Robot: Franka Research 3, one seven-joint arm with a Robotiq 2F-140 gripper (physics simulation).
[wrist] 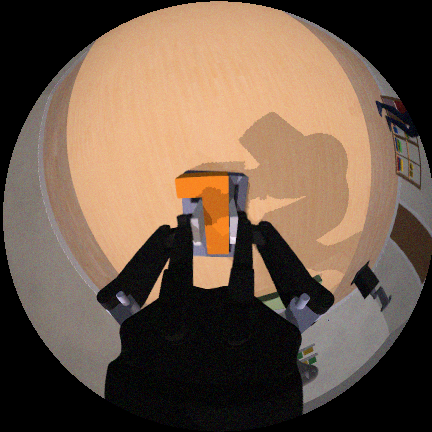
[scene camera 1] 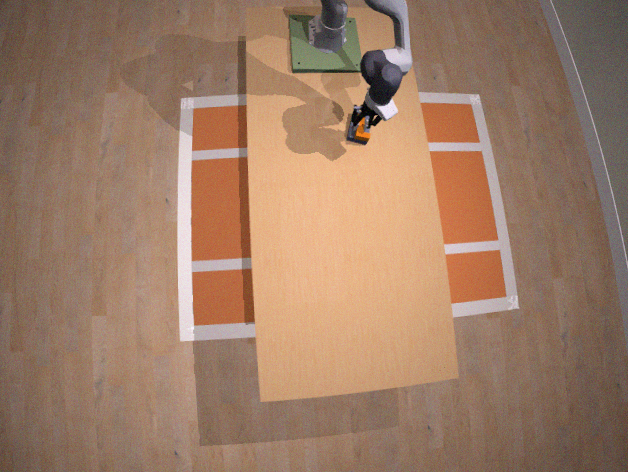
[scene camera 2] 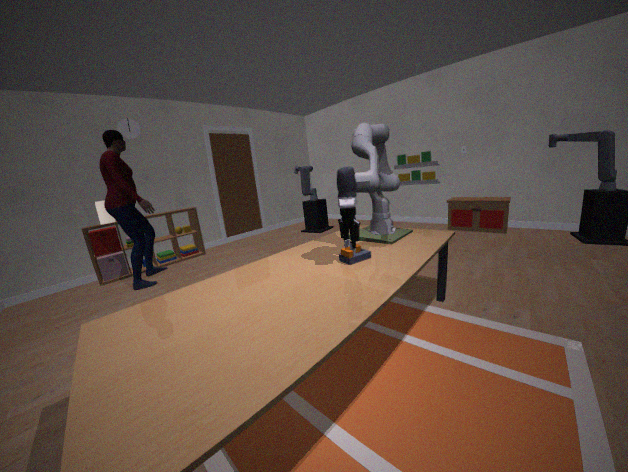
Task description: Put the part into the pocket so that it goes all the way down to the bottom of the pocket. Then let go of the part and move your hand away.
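Observation:
The orange L-shaped part is over the blue-grey pocket block. My gripper is shut on the long arm of the part, one fingertip on each side. In the wrist view the short arm of the part points left and reaches past the block's left edge, while a strip of the block shows to the right of the part. The part stands proud of the block's top. The pocket's opening is mostly hidden under the part, and its depth in the pocket cannot be told.
The block stands on the wooden table, near the green base plate of the arm. A person stands on the floor beyond the table, by a low shelf unit.

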